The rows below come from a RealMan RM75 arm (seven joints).
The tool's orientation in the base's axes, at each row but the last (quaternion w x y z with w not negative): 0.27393 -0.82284 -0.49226 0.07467; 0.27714 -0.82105 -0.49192 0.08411; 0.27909 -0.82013 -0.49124 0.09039; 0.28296 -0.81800 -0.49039 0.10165; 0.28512 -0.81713 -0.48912 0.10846; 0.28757 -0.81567 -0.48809 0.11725; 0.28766 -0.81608 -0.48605 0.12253
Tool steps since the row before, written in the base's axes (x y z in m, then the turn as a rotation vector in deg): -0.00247 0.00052 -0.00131 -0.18 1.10 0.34; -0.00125 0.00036 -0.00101 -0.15 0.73 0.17; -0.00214 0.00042 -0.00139 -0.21 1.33 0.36; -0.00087 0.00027 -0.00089 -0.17 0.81 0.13; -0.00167 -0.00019 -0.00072 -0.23 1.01 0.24; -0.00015 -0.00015 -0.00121 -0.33 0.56 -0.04; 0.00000 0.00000 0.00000 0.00 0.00 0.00
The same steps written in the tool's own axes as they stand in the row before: -0.00100 -0.00140 0.00226 0.90 -0.72 0.20; -0.00046 -0.00054 0.00149 0.57 -0.47 0.19; -0.00089 -0.00101 0.00221 1.08 -0.84 0.28; -0.00030 -0.00024 0.00121 0.63 -0.49 0.26; -0.00107 -0.00075 0.00128 0.78 -0.67 0.27; -0.00031 0.00065 0.00099 0.32 -0.42 0.39; 0.00000 0.00000 0.00000 0.00 0.00 0.00
